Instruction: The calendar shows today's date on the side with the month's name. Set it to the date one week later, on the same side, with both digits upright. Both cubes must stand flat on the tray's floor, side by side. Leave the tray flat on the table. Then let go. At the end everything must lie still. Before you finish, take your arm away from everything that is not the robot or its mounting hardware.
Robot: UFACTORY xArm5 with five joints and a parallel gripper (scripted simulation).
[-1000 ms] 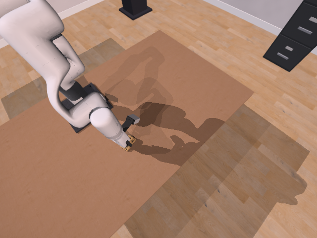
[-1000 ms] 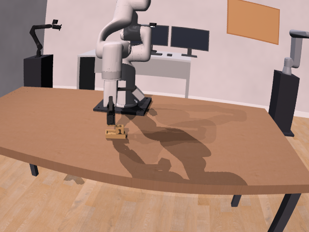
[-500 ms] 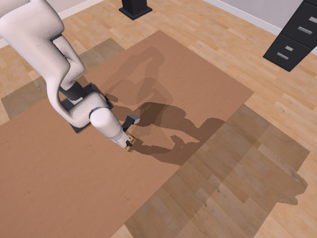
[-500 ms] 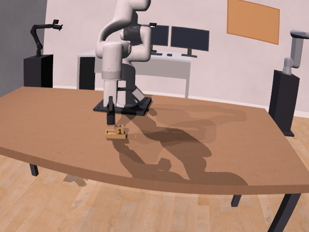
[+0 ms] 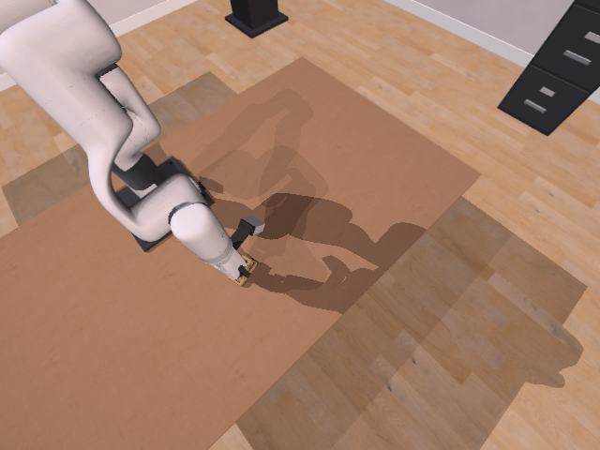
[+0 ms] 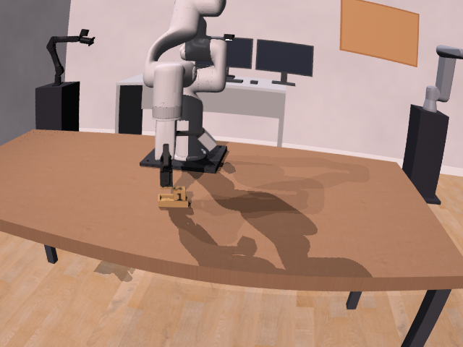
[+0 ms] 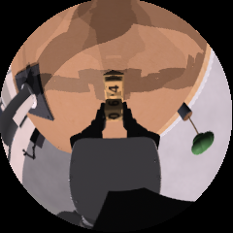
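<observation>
My gripper is now 10 mm past the wooden calendar tray, 20 mm to the right of it and 70 mm above it.
</observation>
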